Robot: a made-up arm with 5 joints.
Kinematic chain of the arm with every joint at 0, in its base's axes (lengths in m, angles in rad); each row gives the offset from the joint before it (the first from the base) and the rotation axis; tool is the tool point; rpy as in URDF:
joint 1: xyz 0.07 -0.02 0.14 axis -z
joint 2: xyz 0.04 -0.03 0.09 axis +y
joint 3: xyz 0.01 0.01 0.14 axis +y
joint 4: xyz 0.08 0.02 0 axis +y
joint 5: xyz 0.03 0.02 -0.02 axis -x
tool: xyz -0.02 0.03 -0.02 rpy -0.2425 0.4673 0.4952
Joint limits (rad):
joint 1: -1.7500..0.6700
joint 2: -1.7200..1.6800
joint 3: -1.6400..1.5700
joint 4: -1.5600..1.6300
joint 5: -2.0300..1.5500
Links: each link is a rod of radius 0.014 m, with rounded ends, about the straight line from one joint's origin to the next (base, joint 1, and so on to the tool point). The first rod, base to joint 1, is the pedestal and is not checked.
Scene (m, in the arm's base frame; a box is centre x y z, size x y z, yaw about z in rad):
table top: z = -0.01
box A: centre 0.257 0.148 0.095 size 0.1 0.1 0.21 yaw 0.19
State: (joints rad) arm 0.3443 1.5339 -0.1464 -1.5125 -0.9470
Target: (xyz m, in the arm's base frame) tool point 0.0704 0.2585 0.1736
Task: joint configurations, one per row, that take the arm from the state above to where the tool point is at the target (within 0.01 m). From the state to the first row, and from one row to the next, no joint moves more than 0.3 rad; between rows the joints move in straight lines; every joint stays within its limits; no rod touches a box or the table.
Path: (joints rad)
1: 0.1774 1.3682 -0.3976 -1.3283 -0.9621
2: 0.0104 1.2026 -0.6488 -1.1442 -0.9772
3: -0.1565 1.0369 -0.9000 -0.9600 -0.9923
4: -0.3235 0.8713 -1.1512 -0.7758 -1.0074
5: -0.4904 0.7056 -1.4024 -0.5917 -1.0225
6: -0.7103 0.9033 -1.2660 -0.8337 -0.8569
7: -0.9303 1.1010 -1.1295 -1.0758 -0.6913
8: -1.1502 1.2986 -0.9931 -1.3178 -0.5258
9: -1.3701 1.4963 -0.8566 -1.5598 -0.3602

